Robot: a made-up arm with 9 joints. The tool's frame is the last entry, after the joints. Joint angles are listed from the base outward. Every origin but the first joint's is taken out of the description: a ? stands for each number. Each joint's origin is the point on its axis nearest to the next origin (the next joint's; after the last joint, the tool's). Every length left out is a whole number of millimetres.
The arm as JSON. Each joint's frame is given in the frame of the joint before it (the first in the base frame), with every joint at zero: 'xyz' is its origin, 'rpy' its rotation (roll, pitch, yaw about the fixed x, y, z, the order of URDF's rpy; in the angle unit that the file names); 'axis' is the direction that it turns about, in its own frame. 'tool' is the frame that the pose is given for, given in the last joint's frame.
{
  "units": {
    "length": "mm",
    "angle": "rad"
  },
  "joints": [
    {
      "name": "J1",
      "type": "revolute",
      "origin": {
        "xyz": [
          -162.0,
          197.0,
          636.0
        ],
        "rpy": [
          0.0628,
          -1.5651,
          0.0
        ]
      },
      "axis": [
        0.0,
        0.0,
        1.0
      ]
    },
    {
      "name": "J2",
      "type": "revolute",
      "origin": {
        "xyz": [
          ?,
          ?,
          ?
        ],
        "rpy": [
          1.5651,
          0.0,
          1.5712
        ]
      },
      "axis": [
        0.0,
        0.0,
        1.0
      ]
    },
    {
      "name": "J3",
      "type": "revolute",
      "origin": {
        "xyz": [
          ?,
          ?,
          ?
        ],
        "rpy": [
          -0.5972,
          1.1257,
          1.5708
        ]
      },
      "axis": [
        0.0,
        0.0,
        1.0
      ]
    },
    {
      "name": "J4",
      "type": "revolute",
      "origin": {
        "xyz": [
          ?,
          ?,
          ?
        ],
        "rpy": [
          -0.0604,
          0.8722,
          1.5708
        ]
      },
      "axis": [
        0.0,
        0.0,
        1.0
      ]
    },
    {
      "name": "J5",
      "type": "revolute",
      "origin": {
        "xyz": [
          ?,
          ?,
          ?
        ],
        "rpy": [
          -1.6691,
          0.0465,
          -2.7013
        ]
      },
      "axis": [
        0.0,
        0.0,
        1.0
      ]
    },
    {
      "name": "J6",
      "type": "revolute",
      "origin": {
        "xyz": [
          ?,
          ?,
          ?
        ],
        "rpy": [
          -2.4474,
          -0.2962,
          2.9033
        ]
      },
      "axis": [
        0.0,
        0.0,
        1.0
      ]
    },
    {
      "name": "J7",
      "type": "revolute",
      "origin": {
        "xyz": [
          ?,
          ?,
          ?
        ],
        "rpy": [
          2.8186,
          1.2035,
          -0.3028
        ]
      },
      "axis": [
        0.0,
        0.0,
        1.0
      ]
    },
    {
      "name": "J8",
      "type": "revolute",
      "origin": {
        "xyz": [
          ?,
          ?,
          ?
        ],
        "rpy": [
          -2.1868,
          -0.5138,
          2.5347
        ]
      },
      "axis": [
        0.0,
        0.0,
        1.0
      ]
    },
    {
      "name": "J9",
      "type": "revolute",
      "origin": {
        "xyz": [
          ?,
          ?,
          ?
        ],
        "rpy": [
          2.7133,
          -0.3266,
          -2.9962
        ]
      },
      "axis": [
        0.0,
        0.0,
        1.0
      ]
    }
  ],
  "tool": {
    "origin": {
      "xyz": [
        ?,
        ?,
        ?
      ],
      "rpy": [
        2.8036,
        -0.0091,
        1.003
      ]
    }
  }
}
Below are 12 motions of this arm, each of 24 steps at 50 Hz.
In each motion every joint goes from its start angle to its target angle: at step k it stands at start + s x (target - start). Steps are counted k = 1, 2, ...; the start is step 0. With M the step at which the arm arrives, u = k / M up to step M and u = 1 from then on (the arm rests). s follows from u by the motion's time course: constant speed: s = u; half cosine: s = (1 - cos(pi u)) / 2; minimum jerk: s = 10 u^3 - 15 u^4 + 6 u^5.
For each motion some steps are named. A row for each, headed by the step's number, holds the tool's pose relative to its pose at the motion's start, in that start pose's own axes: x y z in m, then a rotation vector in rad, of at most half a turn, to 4 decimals.
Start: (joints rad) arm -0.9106 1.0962 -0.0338 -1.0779 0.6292 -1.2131 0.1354 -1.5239 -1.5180
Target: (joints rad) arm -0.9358 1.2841 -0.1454 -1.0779 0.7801 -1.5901 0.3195 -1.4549 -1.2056
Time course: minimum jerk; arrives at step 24
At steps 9, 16, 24:
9: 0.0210 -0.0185 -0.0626 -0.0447 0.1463 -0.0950
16: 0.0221 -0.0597 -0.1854 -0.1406 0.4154 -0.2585
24: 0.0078 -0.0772 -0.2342 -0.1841 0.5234 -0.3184

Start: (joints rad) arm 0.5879 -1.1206 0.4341 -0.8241 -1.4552 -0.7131 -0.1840 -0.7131 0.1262
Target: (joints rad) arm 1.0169 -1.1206 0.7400 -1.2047 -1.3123 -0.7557 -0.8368 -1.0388 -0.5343
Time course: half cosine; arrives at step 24
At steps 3, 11, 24:
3: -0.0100 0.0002 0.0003 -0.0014 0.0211 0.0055
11: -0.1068 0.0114 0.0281 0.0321 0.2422 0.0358
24: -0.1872 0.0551 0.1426 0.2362 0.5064 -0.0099

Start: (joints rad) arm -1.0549 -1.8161 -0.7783 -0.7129 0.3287 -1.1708 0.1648 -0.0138 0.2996
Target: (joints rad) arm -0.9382 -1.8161 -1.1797 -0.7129 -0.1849 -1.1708 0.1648 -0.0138 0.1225
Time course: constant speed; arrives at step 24
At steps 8, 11, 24:
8: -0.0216 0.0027 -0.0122 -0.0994 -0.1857 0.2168
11: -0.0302 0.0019 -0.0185 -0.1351 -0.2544 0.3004
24: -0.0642 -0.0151 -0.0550 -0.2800 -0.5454 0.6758

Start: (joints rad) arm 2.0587 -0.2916 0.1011 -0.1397 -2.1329 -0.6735 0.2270 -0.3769 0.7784
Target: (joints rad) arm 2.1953 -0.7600 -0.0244 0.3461 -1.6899 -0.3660 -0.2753 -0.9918 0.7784
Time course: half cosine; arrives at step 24
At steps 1, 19, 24:
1: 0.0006 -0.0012 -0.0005 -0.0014 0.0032 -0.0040
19: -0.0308 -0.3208 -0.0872 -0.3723 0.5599 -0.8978
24: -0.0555 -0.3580 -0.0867 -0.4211 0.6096 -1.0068

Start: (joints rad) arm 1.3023 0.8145 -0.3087 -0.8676 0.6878 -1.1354 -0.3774 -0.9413 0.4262
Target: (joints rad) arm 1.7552 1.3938 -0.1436 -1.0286 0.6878 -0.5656 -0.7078 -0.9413 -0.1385
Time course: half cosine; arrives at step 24
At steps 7, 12, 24:
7: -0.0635 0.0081 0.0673 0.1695 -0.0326 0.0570
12: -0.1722 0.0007 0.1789 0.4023 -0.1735 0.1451
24: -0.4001 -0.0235 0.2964 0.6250 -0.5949 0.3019

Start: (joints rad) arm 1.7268 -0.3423 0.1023 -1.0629 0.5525 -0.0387 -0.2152 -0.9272 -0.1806
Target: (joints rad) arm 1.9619 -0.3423 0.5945 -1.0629 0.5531 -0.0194 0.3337 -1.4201 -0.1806
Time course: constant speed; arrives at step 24
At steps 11, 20, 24:
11: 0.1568 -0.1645 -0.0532 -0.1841 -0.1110 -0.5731
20: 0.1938 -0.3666 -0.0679 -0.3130 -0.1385 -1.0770
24: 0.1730 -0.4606 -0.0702 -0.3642 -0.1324 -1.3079

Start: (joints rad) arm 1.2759 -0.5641 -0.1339 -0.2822 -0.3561 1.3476 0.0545 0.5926 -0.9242
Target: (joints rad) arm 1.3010 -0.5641 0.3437 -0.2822 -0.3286 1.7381 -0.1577 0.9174 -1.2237
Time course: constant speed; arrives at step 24
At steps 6, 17, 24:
6: -0.0936 0.0519 0.0364 0.0924 -0.1407 0.2539
17: -0.2872 0.0628 0.0796 0.2944 -0.4406 0.6845
24: -0.4016 0.0212 0.0765 0.4397 -0.6650 0.9253

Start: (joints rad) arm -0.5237 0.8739 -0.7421 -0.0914 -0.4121 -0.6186 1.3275 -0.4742 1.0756
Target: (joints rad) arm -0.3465 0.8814 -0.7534 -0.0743 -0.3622 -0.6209 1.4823 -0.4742 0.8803
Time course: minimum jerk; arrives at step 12
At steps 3, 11, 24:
3: -0.0056 0.0011 0.0016 -0.0206 -0.0292 0.0217
11: -0.0589 0.0043 -0.0032 -0.2091 -0.2689 0.2214
24: -0.0592 0.0043 -0.0034 -0.2102 -0.2702 0.2226

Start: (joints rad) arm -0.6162 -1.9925 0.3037 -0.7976 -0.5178 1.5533 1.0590 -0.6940 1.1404
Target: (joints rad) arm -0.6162 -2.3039 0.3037 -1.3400 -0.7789 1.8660 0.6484 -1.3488 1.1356
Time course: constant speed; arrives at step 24
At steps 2, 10, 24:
2: 0.0369 -0.0068 -0.0310 -0.0358 0.0631 -0.0675
10: 0.1640 -0.0720 -0.1683 -0.1897 0.3101 -0.3569
24: 0.2545 -0.3013 -0.3958 -0.4757 0.7365 -0.9018

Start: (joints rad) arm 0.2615 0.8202 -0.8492 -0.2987 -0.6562 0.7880 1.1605 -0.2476 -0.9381
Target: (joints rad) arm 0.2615 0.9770 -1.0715 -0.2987 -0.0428 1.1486 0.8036 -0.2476 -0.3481
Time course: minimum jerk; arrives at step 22
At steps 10, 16, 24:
10: 0.1948 -0.1439 0.0087 0.1785 0.1192 -0.3688
16: 0.3440 -0.3309 -0.0694 0.3412 0.2963 -0.7462
24: 0.3719 -0.3818 -0.1063 0.3800 0.3533 -0.8470

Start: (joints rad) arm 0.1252 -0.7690 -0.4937 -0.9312 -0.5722 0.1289 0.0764 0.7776 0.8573
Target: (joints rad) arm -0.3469 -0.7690 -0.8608 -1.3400 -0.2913 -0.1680 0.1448 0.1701 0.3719
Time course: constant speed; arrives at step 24
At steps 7, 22, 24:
7: 0.0440 -0.0667 0.0442 0.1355 0.2190 -0.0484
22: 0.0591 -0.1658 0.0072 0.2161 0.8121 0.0528
24: 0.0480 -0.1745 -0.0013 0.2079 0.8945 0.0941

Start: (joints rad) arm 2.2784 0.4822 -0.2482 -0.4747 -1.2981 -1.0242 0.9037 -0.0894 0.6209
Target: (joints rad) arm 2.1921 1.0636 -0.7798 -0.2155 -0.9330 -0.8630 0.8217 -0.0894 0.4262
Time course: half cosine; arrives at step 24
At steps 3, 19, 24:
3: 0.0002 0.0052 0.0088 0.0157 -0.0087 0.0088
19: -0.0688 0.0737 0.2021 0.3147 -0.1900 0.2990
24: -0.0853 0.0748 0.2215 0.3411 -0.2078 0.3439

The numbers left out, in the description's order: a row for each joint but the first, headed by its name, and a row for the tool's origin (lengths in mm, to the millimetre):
J2: 31.0 -53.0 0.0
J3: -30.0 -37.0 0.0
J4: -56.0 61.0 0.0
J5: -47.0 128.0 0.0
J6: 257.0 140.0 0.0
J7: 18.0 -80.0 0.0
J8: 107.0 76.0 0.0
J9: -44.0 59.0 0.0
tool: 459.0 -20.0 0.0

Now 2 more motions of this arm.
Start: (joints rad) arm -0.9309 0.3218 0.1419 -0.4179 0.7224 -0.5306 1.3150 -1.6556 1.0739
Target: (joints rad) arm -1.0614 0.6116 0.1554 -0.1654 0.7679 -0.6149 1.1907 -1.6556 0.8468
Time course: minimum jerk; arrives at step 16
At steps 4, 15, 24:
4: -0.0180 0.0015 -0.0198 -0.0172 0.0336 0.0267
15: -0.2290 0.0020 -0.1389 -0.1063 0.3537 0.3080
24: -0.2297 0.0020 -0.1391 -0.1063 0.3546 0.3088

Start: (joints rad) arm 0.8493 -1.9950 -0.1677 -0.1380 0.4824 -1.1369 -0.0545 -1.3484 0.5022
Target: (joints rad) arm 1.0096 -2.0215 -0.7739 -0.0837 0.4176 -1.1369 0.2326 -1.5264 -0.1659
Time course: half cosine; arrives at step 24
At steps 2, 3, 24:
2: -0.0023 0.0019 0.0016 -0.0065 -0.0139 0.0105
3: -0.0052 0.0043 0.0035 -0.0146 -0.0310 0.0235
24: -0.1547 0.0519 -0.0391 -0.4307 -0.7735 0.6542

